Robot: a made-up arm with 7 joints.
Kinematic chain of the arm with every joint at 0, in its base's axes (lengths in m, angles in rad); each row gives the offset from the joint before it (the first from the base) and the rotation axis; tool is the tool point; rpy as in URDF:
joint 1: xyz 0 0 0.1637 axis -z
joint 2: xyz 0 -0.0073 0.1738 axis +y
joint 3: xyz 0 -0.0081 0.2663 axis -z
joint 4: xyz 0 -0.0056 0.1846 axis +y
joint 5: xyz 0 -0.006 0.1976 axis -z
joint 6: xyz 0 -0.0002 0.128 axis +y
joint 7: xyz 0 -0.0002 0.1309 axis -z
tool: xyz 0 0 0 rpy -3.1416 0 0
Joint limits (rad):
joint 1: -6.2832..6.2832
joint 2: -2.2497..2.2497
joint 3: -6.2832..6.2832
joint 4: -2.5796..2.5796
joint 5: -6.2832..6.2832
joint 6: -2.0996..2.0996
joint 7: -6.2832..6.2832
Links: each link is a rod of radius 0.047 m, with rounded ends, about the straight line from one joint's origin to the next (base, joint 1, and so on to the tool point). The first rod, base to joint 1, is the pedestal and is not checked.
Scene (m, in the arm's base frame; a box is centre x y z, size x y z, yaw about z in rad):
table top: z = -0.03
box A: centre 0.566 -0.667 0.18 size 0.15 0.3 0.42 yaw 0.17
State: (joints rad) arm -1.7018 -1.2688 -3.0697 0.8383 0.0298 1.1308 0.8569
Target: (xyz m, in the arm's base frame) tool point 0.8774 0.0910 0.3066
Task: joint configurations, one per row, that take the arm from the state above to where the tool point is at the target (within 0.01 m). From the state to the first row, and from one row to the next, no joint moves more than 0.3 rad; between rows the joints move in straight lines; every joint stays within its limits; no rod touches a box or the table.
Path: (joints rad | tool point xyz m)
1: -1.9012 -1.0047 -3.1605 0.7574 0.1224 1.2923 1.0305 | 0.2258 -0.6753 0.3876
2: -2.1006 -0.7407 -3.2513 0.6766 0.2151 1.4537 1.2041 | 0.3435 -0.5665 0.5953
3: -2.3001 -0.4766 -3.3420 0.5957 0.3077 1.6152 1.3776 | 0.3831 -0.3971 0.7796
4: -2.4995 -0.2125 -3.4328 0.5149 0.4004 1.7767 1.5512 | 0.3281 -0.2107 0.9216
5: -2.6989 0.0516 -3.5236 0.4340 0.4930 1.9381 1.7248 | 0.1856 -0.0541 1.0067
6: -2.8983 0.3156 -3.6144 0.3532 0.5857 2.0996 1.8984 | -0.0147 0.0348 1.0264
7: -2.9483 0.0246 -3.5713 0.3308 0.4756 1.8313 1.7248 | 0.1980 -0.0025 1.0330
8: -2.9982 -0.2665 -3.5283 0.3084 0.3656 1.5629 1.5512 | 0.4067 -0.0161 0.9786
9: -3.0482 -0.5575 -3.4853 0.2859 0.2556 1.2946 1.3776 | 0.5929 -0.0075 0.8684
10: -3.0982 -0.8486 -3.4423 0.2635 0.1455 1.0263 1.2041 | 0.7409 0.0183 0.7112
11: -3.1481 -1.1396 -3.3993 0.2411 0.0355 0.7580 1.0305 | 0.8384 0.0540 0.5193
12: -3.1981 -1.4306 -3.3562 0.2187 -0.0745 0.4896 0.8569 | 0.8774 0.0910 0.3067

